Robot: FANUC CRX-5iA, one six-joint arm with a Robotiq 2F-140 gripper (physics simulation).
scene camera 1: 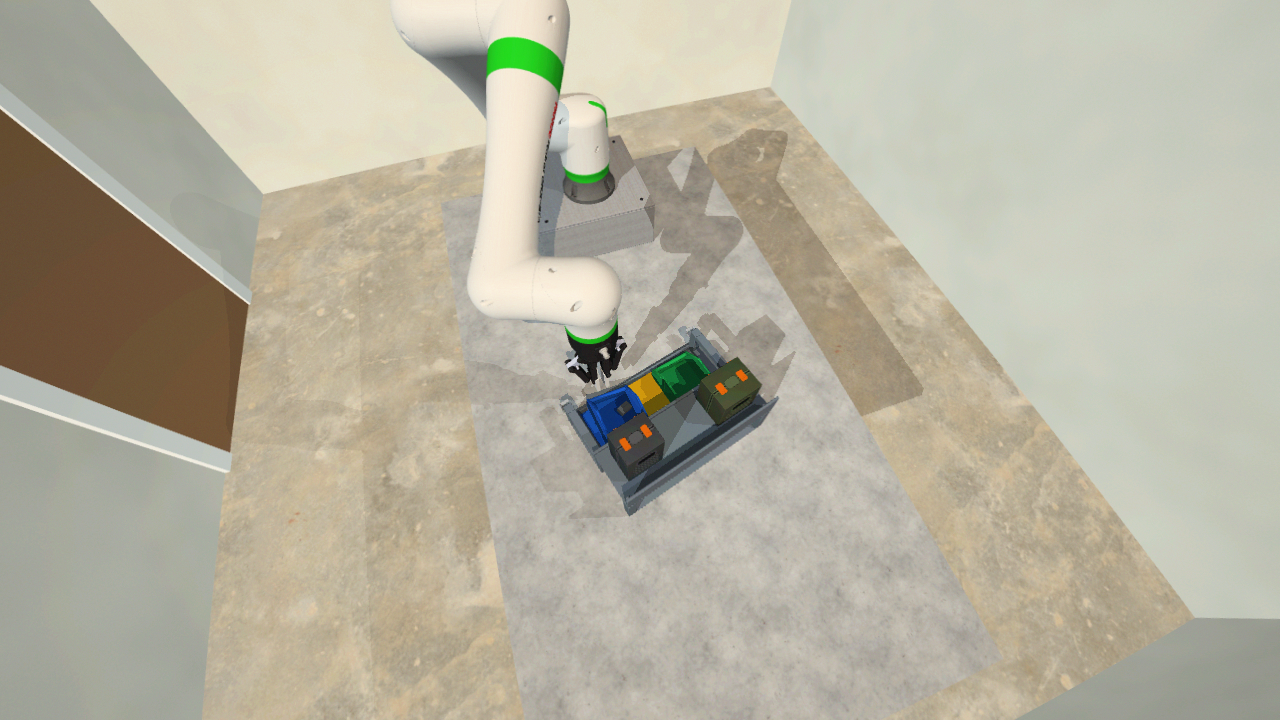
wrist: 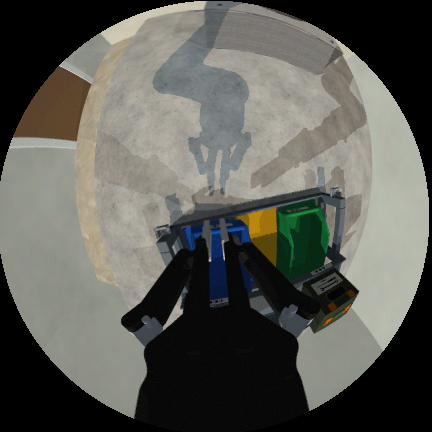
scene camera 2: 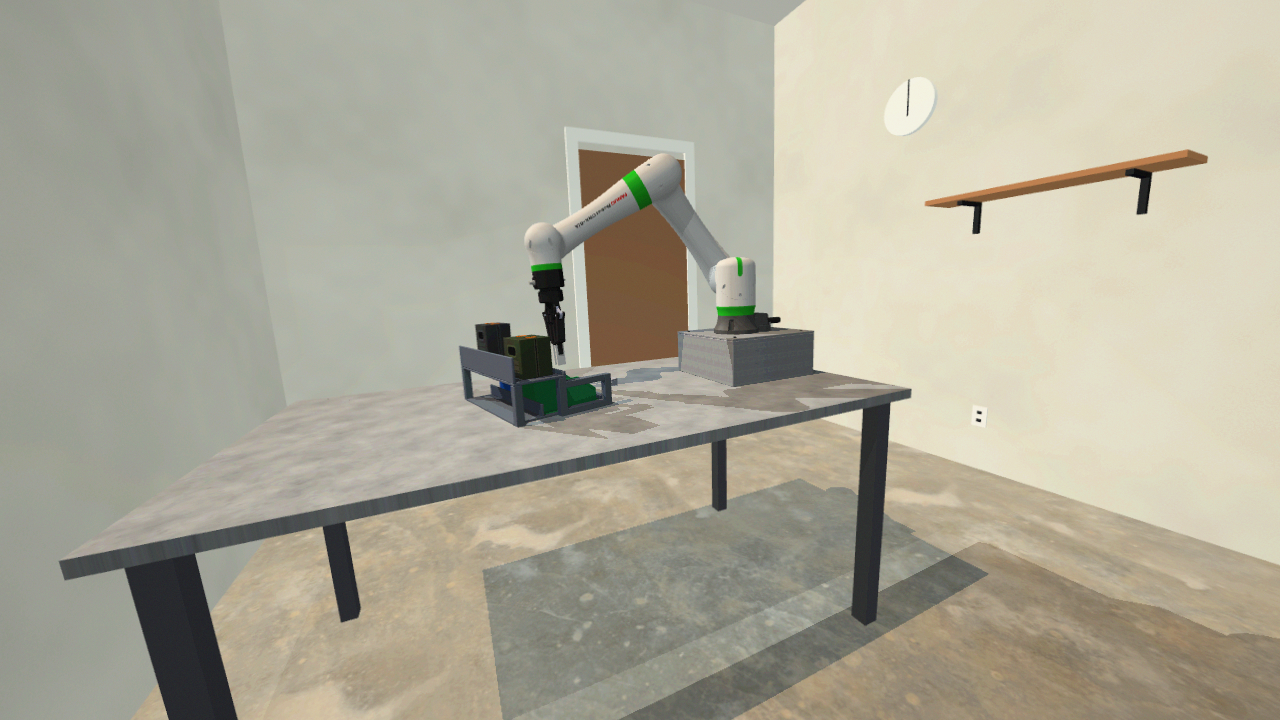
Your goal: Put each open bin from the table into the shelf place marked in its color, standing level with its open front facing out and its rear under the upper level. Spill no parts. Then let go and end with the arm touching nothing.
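Frame: origin at the arm's base, x back, y right, z up, level; metres.
Where they show: gripper, fingertip midpoint: (scene camera 1: 601, 384) (wrist: 214, 226) (scene camera 2: 560, 364); arm's base at its link origin: (scene camera 1: 589, 186) (scene camera 2: 735, 332).
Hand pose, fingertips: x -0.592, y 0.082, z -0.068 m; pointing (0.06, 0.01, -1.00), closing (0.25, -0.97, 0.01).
Note:
Each offset is from my fingertips to the centre of the thing. Level surfaces: height alone.
A blue bin @[dy -0.028, dx -0.095, dz -0.025 m] (scene camera 1: 610, 412) (wrist: 217, 278) sits in the left place of the grey shelf rack (scene camera 1: 626, 496) (scene camera 2: 467, 365) (wrist: 338, 205). A green bin @[dy -0.204, dx -0.037, dz -0.035 m] (scene camera 1: 680, 372) (scene camera 2: 573, 392) (wrist: 301, 241) sits in the right place. A yellow marked place (scene camera 1: 646, 392) (wrist: 259, 238) lies bare between them. My gripper (scene camera 1: 595, 372) (scene camera 2: 556, 345) (wrist: 214, 226) is shut on nothing. It hangs just above the rack's robot-side rail, over the blue bin's end, touching no bin that I can see. The bins' far ends reach under the upper level.
Two dark closed boxes @[dy -0.041, dx -0.192, dz +0.084 m] (scene camera 1: 636, 445) @[dy -0.258, dx -0.114, dz +0.072 m] (scene camera 1: 729, 386) (scene camera 2: 490, 336) (scene camera 2: 527, 355) with orange marks stand on the rack's upper level; one shows in the wrist view (wrist: 330, 300). The rack stands on the grey table @[dz -0.079 m] (scene camera 1: 716, 582) (scene camera 2: 357, 456). The robot's base block (scene camera 1: 595, 215) (scene camera 2: 745, 353) stands behind it.

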